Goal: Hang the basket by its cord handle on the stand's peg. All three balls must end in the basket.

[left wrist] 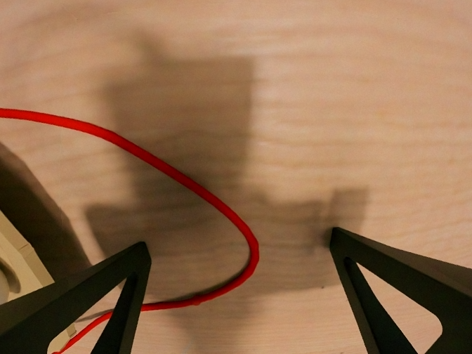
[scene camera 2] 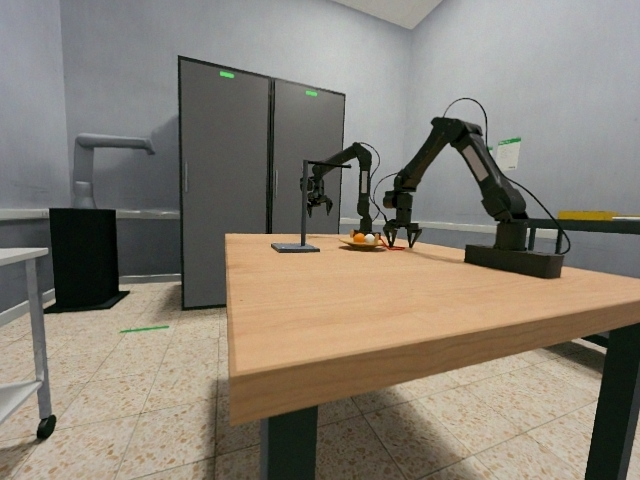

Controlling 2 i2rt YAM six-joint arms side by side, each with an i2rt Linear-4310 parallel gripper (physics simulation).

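Seen in the pictures: left gripper, fingertip midpoint: [scene camera 2: 401, 247]; right gripper, fingertip midpoint: [scene camera 2: 318, 216]; left arm's base, link origin: [scene camera 2: 508, 253]; right arm's base, link origin: [scene camera 2: 365, 232].
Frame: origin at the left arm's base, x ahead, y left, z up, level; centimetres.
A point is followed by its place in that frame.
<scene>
A shallow tan basket [scene camera 2: 361, 246] {x 21.9, y -34.7, z -2.7 cm} [left wrist: 29, 261] sits on the table, with an orange ball [scene camera 2: 359, 237] {x 21.7, y -36.7, z 0.3 cm} and a white ball [scene camera 2: 369, 238] {x 17.8, y -36.2, z 0.0 cm} [left wrist: 3, 287] in it; a third ball cannot be made out. Its red cord handle [scene camera 2: 395, 248] {x 8.5, y -32.9, z -3.7 cm} [left wrist: 175, 173] lies looped on the table. My left gripper [scene camera 2: 401, 245] {x 1.5, y -38.0, z -4.0 cm} [left wrist: 238, 246] is open, pointing down low over the table, with the cord's bend between its fingertips in the wrist view. My right gripper [scene camera 2: 319, 212] {x 19.4, y -80.1, z 6.5 cm} is open and empty, raised behind the dark stand [scene camera 2: 303, 206] {x 42.1, y -39.5, z 10.2 cm}. The stand's peg [scene camera 2: 333, 164] {x 31.9, y -39.2, z 24.8 cm} points right and is bare.
The wooden table [scene camera 2: 320, 310] {x 57.1, y 11.3, z -4.1 cm} carries both arms. The stand's flat base [scene camera 2: 294, 248] {x 46.4, y -34.2, z -2.9 cm} lies left of the basket. The left arm's base [scene camera 2: 511, 259] {x 3.5, y 2.8, z -1.0 cm} is at the right edge. Grey cabinets [scene camera 2: 227, 180] stand behind, and a white cart [scene camera 2: 38, 310] is at the far left.
</scene>
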